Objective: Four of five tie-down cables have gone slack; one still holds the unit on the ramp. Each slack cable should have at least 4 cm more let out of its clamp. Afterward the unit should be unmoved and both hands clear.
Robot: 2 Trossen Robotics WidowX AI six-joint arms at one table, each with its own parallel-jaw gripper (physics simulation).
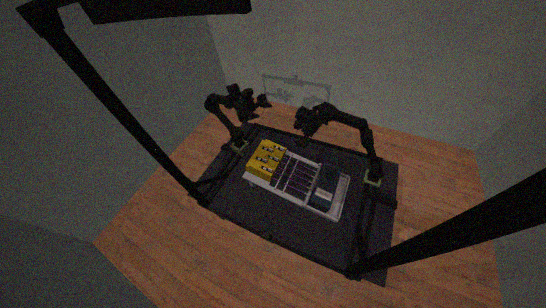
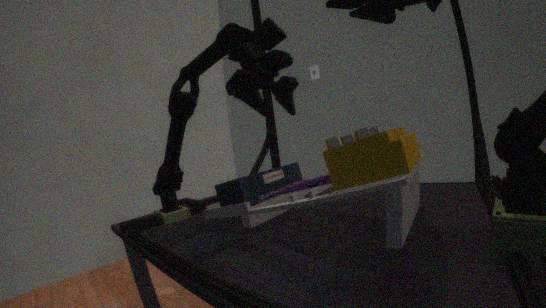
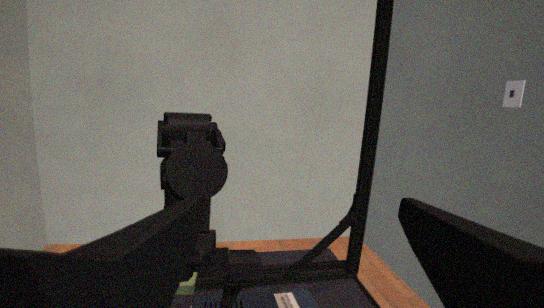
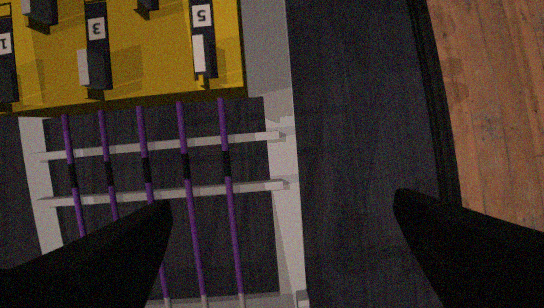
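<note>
The yellow clamp block [image 1: 265,160] [image 2: 367,162] [image 4: 125,75] sits on the high end of the white ramp [image 1: 344,197] [image 2: 409,200] [image 4: 287,225]. Black clamps numbered 3 [image 4: 100,65] and 5 [image 4: 210,60] show on it. Several purple cables [image 4: 233,225] [image 2: 295,186], with black bands near two crossbars, run toward the dark blue unit [image 1: 327,177] [image 2: 255,187] [image 3: 260,297] on the lower part. Which are slack cannot be told. My left gripper [image 1: 261,110] [image 2: 339,9] [image 3: 301,206] is open, raised behind the block. My right gripper [image 1: 302,135] [image 2: 280,115] [image 4: 284,206] is open and empty above the ramp.
The ramp stands on a dark tabletop [image 1: 250,215] [image 2: 310,255]. A black frame post [image 3: 370,150] rises at the table's edge. The right arm's green base [image 1: 373,177] [image 2: 174,215] is at the table's edge. Wooden floor [image 1: 440,200] surrounds the table.
</note>
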